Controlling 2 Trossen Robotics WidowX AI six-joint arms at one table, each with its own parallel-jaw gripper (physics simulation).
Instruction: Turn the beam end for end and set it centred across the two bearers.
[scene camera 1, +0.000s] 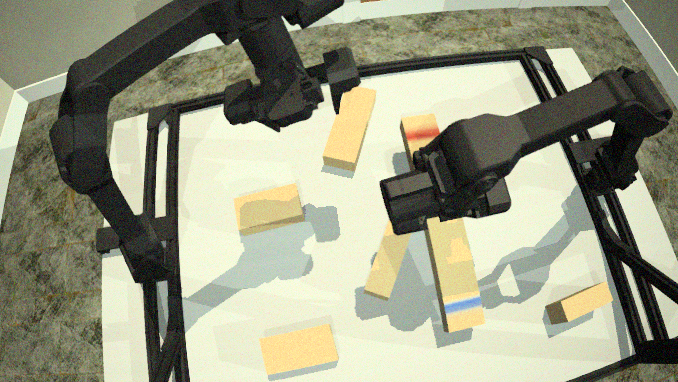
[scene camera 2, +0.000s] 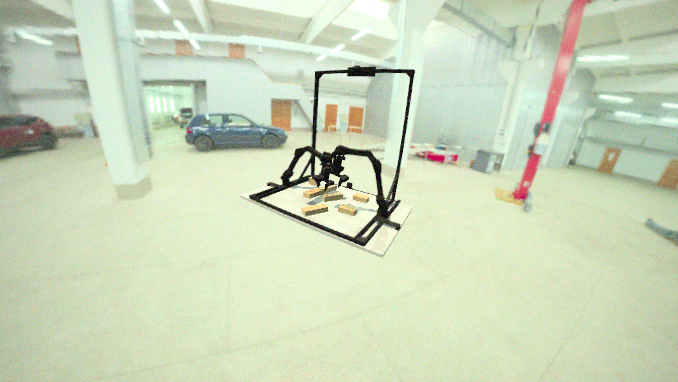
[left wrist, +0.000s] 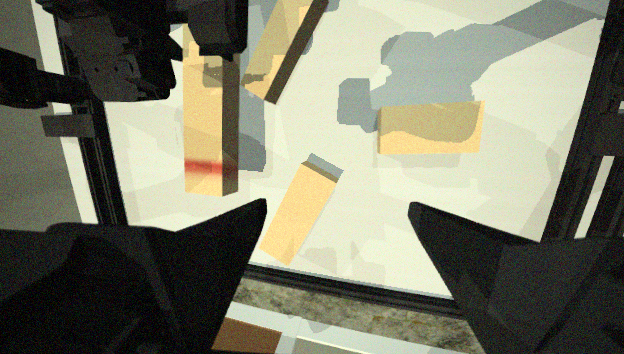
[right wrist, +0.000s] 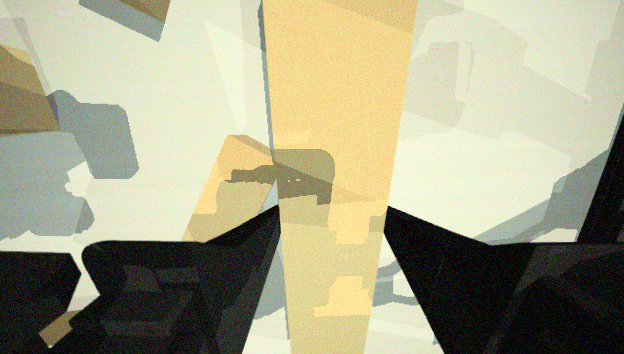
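Where they show: left gripper, fingertip midpoint: (scene camera 1: 307, 121) (scene camera 2: 333, 184) (left wrist: 337, 206); right gripper, fingertip midpoint: (scene camera 1: 442, 216) (scene camera 2: 321, 190) (left wrist: 209, 58) (right wrist: 330, 211); left arm's base at its link origin: (scene camera 1: 158, 265) (scene camera 2: 381, 215); right arm's base at its link origin: (scene camera 1: 597, 181) (scene camera 2: 285, 184) (left wrist: 78, 91).
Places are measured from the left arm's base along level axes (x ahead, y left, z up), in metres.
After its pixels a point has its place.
Note:
My right gripper (scene camera 1: 446, 216) {z 0.047, x 0.531, y -0.016 m} (right wrist: 330, 211) {z 0.047, x 0.531, y -0.016 m} is shut on the beam (scene camera 1: 452, 260) {z 0.053, x 0.527, y -0.095 m} (scene camera 2: 314, 193) {z 0.066, x 0.501, y 0.117 m} (left wrist: 202, 120) {z 0.069, x 0.531, y 0.069 m} (right wrist: 340, 100) {z 0.067, x 0.533, y 0.049 m} near its middle. The beam is roughly level; its shadow is offset, so it hangs above the table. Its red-banded end is at the top of scene camera 1, its blue-banded end at the bottom. My left gripper (scene camera 1: 287, 112) (left wrist: 337, 206) {z 0.178, x 0.337, y 0.130 m} is open and empty, high above the table, left of the red end in scene camera 1. Plain wooden blocks lie around; I cannot tell which are the bearers. A narrow block (scene camera 1: 389, 262) {z 0.025, x 0.427, y -0.070 m} (left wrist: 280, 50) {z 0.025, x 0.435, y -0.028 m} (right wrist: 225, 200) {z 0.025, x 0.454, y -0.013 m} lies slanted beside the beam.
A plain block (scene camera 1: 350, 130) {z 0.019, x 0.412, y 0.200 m} (left wrist: 300, 215) {z 0.019, x 0.405, y 0.214 m} lies slanted near my left gripper. Two blocks (scene camera 1: 270, 207) {z 0.019, x 0.240, y 0.070 m} (scene camera 1: 300, 349) {z 0.019, x 0.256, y -0.188 m} lie crosswise at the left of scene camera 1, another block (scene camera 1: 587, 302) {z 0.044, x 0.759, y -0.229 m} at the lower right. A black frame (scene camera 1: 440, 64) {z -0.011, x 0.658, y 0.362 m} borders the table.

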